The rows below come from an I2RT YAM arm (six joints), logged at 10 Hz.
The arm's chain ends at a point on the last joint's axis. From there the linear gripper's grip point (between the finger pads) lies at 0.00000 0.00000 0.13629 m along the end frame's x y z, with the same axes.
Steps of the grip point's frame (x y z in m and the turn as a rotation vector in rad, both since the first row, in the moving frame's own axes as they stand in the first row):
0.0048 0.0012 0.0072 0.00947 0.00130 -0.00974
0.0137 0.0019 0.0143 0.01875 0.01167 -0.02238
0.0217 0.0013 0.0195 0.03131 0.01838 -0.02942
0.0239 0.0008 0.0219 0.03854 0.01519 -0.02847
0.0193 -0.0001 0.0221 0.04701 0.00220 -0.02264
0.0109 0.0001 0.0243 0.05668 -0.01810 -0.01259
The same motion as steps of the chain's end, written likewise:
0.0046 0.0025 0.0072 0.00947 0.00130 -0.00974
0.0121 0.0045 0.0143 0.01875 0.01167 -0.02238
0.0193 0.0056 0.0196 0.03131 0.01838 -0.02942
0.0219 0.0061 0.0220 0.03854 0.01519 -0.02847
0.0191 0.0063 0.0223 0.04701 0.00220 -0.02264
0.0134 0.0078 0.0245 0.05668 -0.01810 -0.01259

